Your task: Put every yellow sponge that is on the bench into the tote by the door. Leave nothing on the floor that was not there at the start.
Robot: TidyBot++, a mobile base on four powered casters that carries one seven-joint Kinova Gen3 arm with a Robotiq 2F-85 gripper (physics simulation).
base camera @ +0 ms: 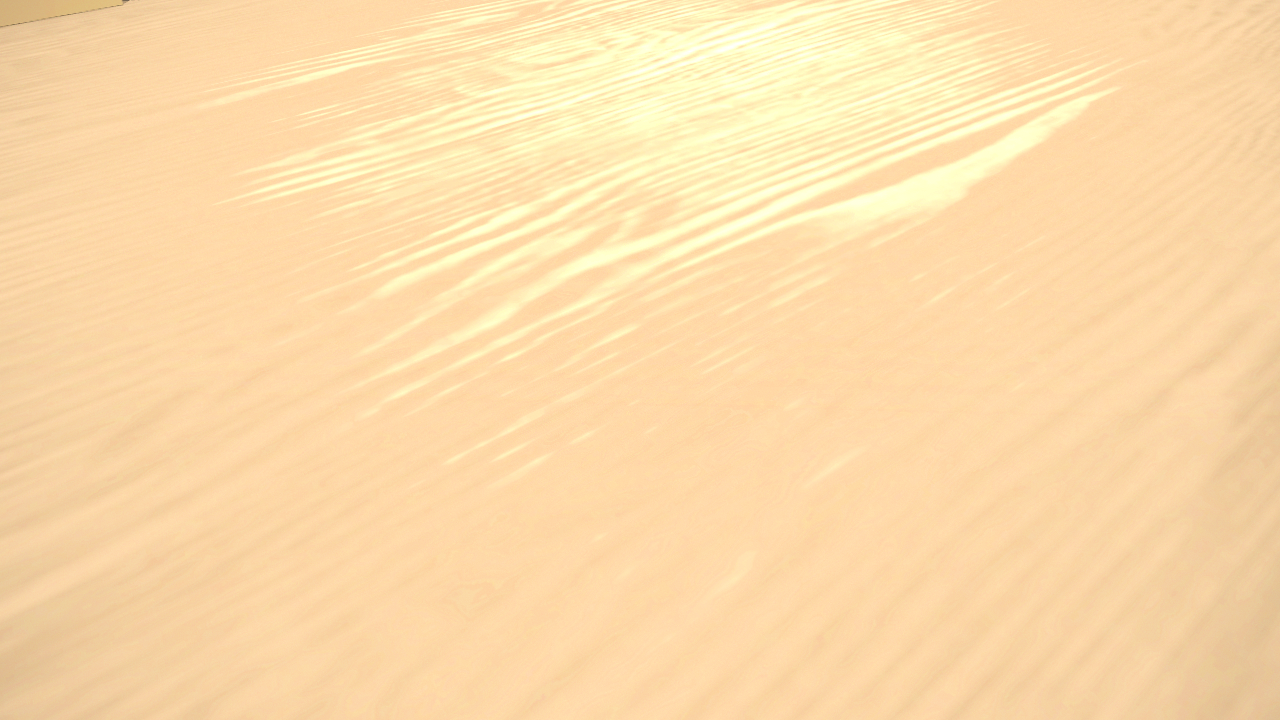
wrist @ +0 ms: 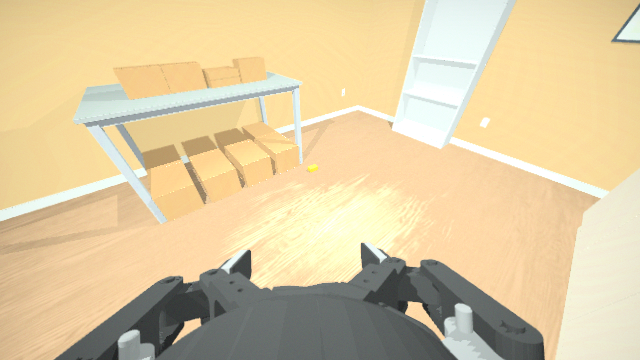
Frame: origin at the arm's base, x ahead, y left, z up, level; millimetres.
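Where they show: gripper, fingertip midpoint: [wrist: 307, 258].
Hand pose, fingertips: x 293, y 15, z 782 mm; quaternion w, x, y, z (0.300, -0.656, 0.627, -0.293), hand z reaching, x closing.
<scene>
After its pixels a point has its place.
A small yellow block [wrist: 312, 168] @(y 15, x 2024, z -354 mm), which looks like a sponge, lies on the floor just right of the front right leg of a grey table in the wrist view. My gripper [wrist: 307, 258] @(y 15, x 293, z 782 mm) is open, with nothing between its fingers, and is far from the yellow block. The tote and the door do not show in either view. No yellow sponge can be made out on the table top [wrist: 100, 102] @(y 1405, x 1555, z 517 mm), though boxes hide part of it.
Brown boxes stand on the table, and several more boxes [wrist: 215, 172] @(y 893, x 1646, z -127 mm) stand beneath it. A tall white shelf unit [wrist: 435, 95] @(y -1677, x 2939, z 215 mm) stands by the wall beyond the table. A pale, flat-sided piece of furniture [wrist: 607, 270] @(y -1507, x 631, z -22 mm) is close at the right edge. Wooden floor [base camera: 626, 447] @(y 14, x 411, z -397 mm) fills most of the base view.
</scene>
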